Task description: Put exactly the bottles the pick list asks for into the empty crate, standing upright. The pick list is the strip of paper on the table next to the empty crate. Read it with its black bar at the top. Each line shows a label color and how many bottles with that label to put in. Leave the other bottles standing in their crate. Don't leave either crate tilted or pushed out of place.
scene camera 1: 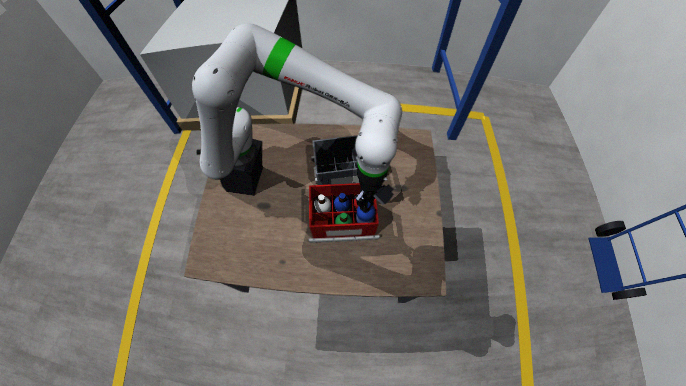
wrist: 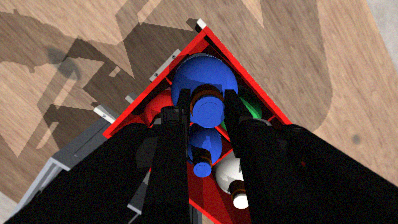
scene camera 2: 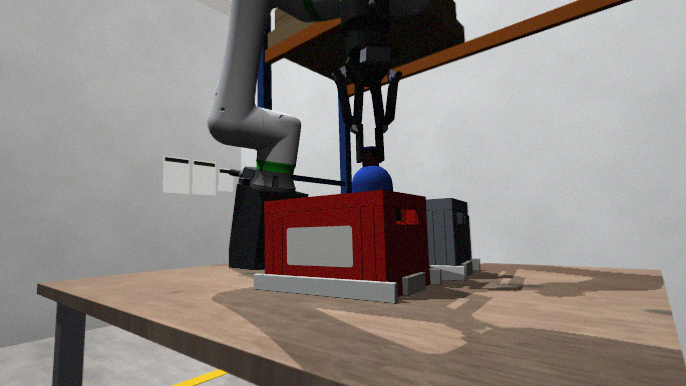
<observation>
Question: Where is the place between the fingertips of my gripper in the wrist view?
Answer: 207, 103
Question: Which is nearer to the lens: the white bottle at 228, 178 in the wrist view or the blue bottle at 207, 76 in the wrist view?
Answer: The blue bottle.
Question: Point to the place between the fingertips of my gripper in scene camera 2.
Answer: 370, 161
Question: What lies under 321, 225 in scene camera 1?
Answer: A red crate.
</observation>
